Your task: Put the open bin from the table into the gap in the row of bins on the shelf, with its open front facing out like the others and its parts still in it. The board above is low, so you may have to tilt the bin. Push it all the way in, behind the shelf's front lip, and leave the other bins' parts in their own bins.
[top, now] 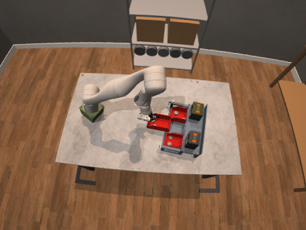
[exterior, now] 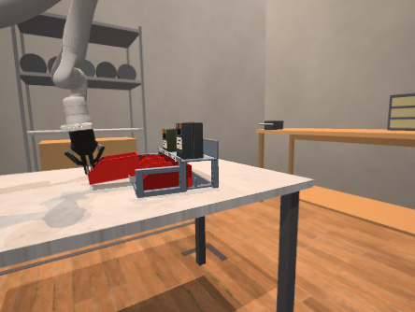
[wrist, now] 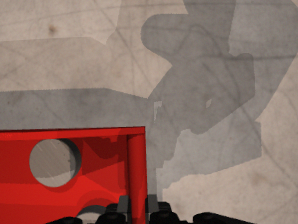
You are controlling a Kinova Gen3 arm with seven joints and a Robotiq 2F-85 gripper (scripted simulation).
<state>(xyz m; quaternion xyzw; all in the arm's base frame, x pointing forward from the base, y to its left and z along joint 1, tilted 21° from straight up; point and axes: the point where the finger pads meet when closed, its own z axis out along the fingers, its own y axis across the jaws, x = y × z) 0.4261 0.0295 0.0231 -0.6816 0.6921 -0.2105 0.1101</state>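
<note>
Right now the grey round part is 50 mm ahead of my hand, 30 mm to the right of it and 20 mm below it. Round my hand: black tool case: 320 mm ahead, 130 mm to the right, 100 mm above; then grey shelf: 260 mm ahead, 10 mm to the right.
</note>
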